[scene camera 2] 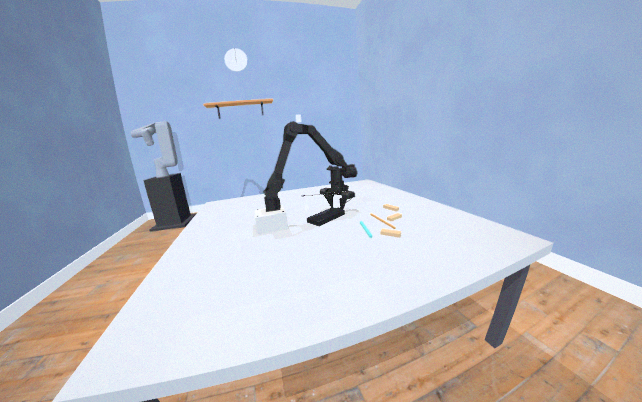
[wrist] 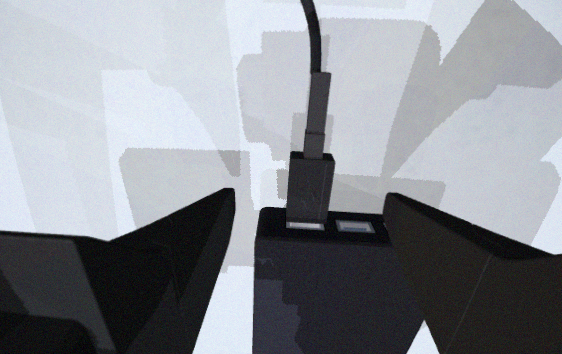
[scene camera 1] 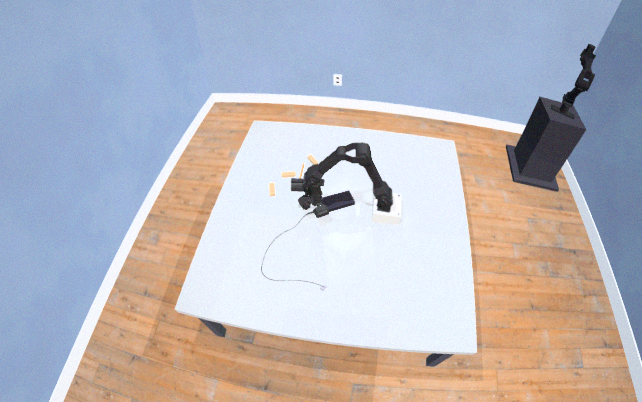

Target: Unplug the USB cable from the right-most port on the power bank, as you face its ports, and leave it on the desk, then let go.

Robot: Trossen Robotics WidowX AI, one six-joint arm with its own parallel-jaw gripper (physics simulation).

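The dark power bank lies flat on the white desk. In the wrist view its ports face the top; the black USB plug sits in the left one there, the right-most when facing the ports. A bare port shows beside it; the right finger hides that corner of the bank. The thin cable runs from the plug and curves over the desk to its far end. My gripper is open, pointing down, its fingers apart on either side of the plug, touching neither side.
Pale wooden blocks, an orange stick and a cyan stick lie on the desk near the port end. My white base stands beyond the bank's other end.
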